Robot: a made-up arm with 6 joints. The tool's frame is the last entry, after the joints.
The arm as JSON. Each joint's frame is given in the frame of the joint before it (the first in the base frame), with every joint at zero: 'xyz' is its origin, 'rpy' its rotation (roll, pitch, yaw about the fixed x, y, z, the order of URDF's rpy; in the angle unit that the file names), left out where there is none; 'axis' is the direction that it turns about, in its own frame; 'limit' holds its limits. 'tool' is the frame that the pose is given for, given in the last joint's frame.
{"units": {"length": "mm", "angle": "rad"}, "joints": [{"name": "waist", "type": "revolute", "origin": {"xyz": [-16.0, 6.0, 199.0]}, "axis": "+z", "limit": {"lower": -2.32, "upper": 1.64}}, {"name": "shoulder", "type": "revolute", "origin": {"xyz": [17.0, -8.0, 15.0], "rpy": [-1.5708, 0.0, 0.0]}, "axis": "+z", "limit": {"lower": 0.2, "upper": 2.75}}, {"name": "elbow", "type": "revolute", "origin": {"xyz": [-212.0, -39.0, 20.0]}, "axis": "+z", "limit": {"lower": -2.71, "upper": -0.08}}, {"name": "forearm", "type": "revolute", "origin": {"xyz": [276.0, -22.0, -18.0], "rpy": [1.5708, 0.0, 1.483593]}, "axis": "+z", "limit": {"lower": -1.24, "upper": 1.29}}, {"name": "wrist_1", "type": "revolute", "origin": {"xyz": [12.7, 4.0, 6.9], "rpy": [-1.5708, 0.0, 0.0]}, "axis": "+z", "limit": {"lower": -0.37, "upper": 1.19}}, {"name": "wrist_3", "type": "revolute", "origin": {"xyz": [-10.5, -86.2, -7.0], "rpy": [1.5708, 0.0, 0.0]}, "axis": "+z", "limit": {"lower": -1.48, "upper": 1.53}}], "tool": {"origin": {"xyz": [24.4, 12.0, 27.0], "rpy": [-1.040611, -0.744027, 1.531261]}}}
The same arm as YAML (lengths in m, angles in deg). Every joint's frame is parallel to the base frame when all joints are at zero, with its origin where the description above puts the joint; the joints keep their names.
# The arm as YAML. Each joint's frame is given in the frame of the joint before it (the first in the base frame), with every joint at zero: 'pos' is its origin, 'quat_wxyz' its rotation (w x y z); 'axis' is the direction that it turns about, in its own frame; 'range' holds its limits. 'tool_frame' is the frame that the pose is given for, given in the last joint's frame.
length_unit: m
angle_unit: deg
joints:
  - joint: waist
    pos: [-0.016, 0.006, 0.199]
    quat_wxyz: [1.0, 0.0, 0.0, 0.0]
    axis: [0.0, 0.0, 1.0]
    range: [-132.93, 93.97]
  - joint: shoulder
    pos: [0.017, -0.008, 0.015]
    quat_wxyz: [1.0, 0.0, 0.0, 0.0]
    axis: [0.0, 1.0, 0.0]
    range: [11.46, 157.56]
  - joint: elbow
    pos: [-0.212, 0.02, 0.039]
    quat_wxyz: [1.0, 0.0, 0.0, 0.0]
    axis: [0.0, 1.0, 0.0]
    range: [-155.27, -4.58]
  - joint: forearm
    pos: [0.276, -0.018, 0.022]
    quat_wxyz: [1.0, 0.0, 0.0, 0.0]
    axis: [0.9962, 0.0, 0.0871]
    range: [-71.05, 73.91]
  - joint: wrist_1
    pos: [0.008, 0.004, -0.0121]
    quat_wxyz: [1.0, 0.0, 0.0, 0.0]
    axis: [0.0, 1.0, 0.0]
    range: [-21.2, 68.18]
  - joint: wrist_3
    pos: [0.085, -0.007, 0.018]
    quat_wxyz: [1.0, 0.0, 0.0, 0.0]
    axis: [0.9962, 0.0, 0.0871]
    range: [-84.8, 87.66]
tool_frame:
  pos: [0.029, 0.012, -0.022]
  quat_wxyz: [0.892424, 0.205397, 0.074062, 0.394849]

